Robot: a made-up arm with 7 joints.
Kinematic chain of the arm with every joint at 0, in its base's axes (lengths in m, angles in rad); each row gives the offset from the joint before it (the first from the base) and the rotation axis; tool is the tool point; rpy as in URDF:
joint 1: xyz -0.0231 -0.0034 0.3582 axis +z
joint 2: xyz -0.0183 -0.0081 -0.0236 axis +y
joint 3: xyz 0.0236 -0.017 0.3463 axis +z
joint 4: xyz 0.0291 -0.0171 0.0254 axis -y
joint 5: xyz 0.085 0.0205 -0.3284 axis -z
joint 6: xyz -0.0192 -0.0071 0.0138 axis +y
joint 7: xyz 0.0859 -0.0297 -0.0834 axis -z
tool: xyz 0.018 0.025 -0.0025 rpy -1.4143 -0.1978 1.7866
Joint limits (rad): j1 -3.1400..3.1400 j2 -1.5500..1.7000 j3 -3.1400..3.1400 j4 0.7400..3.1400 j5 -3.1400..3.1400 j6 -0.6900..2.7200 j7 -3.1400..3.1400
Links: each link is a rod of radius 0.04 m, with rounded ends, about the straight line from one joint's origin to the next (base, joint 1, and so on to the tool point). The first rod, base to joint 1, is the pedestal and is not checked.
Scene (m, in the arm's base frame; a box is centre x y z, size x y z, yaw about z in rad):
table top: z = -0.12
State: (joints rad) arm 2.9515 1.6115 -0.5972 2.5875 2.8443 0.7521 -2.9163
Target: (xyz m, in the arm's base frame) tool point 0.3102 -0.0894 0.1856
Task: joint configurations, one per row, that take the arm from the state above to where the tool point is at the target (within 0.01 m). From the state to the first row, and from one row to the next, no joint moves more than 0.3 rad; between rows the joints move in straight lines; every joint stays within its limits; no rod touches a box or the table.
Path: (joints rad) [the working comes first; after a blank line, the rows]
Joints at the target: 1.1735 1.7000 -1.3413 0.7400 2.5151 0.2848 -3.0926
Straight joint move there: clear.

1: 2.6975 1.6241 -0.7035 2.3236 2.7973 0.6853 -2.9415
2: 2.4435 1.6368 -0.8098 2.0596 2.7502 0.6186 -2.9667
3: 2.1895 1.6494 -0.9161 1.7957 2.7032 0.5518 -2.9919
4: 1.9355 1.6621 -1.0224 1.5318 2.6562 0.4851 -3.0171
5: 1.6815 1.6747 -1.1287 1.2679 2.6091 0.4183 -3.0423
6: 1.4275 1.6874 -1.2350 1.0039 2.5621 0.3516 -3.0675
7: 1.1735 1.7000 -1.3413 0.7400 2.5151 0.2848 -3.0926

